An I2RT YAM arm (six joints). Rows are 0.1 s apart.
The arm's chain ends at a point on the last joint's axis. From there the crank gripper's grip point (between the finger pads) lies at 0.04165 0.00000 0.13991 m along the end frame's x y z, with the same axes.
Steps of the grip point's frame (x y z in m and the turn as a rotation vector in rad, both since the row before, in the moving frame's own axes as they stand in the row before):
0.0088, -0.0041, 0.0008, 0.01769, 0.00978, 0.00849
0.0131, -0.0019, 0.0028, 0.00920, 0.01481, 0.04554
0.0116, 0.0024, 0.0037, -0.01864, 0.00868, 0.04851
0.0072, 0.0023, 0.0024, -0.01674, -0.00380, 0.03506
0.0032, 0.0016, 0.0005, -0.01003, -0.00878, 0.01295
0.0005, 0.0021, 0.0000, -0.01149, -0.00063, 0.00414
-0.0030, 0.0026, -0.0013, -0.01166, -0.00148, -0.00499
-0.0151, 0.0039, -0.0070, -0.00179, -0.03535, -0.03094
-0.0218, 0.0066, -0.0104, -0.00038, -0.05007, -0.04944
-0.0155, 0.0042, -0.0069, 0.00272, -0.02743, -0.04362
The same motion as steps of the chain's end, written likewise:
0.0074, -0.0020, 0.0012, 0.01769, 0.00978, 0.00849
0.0110, -0.0026, 0.0034, 0.00920, 0.01481, 0.04554
0.0105, -0.0023, 0.0041, -0.01864, 0.00868, 0.04851
0.0078, -0.0015, 0.0023, -0.01674, -0.00380, 0.03506
0.0044, -0.0003, 0.0001, -0.01003, -0.00878, 0.01295
0.0006, 0.0003, 0.0000, -0.01149, -0.00063, 0.00414
-0.0028, 0.0012, -0.0014, -0.01166, -0.00148, -0.00499
-0.0101, 0.0049, -0.0084, -0.00179, -0.03535, -0.03094
-0.0147, 0.0084, -0.0123, -0.00038, -0.05007, -0.04944
-0.0116, 0.0063, -0.0080, 0.00272, -0.02743, -0.04362

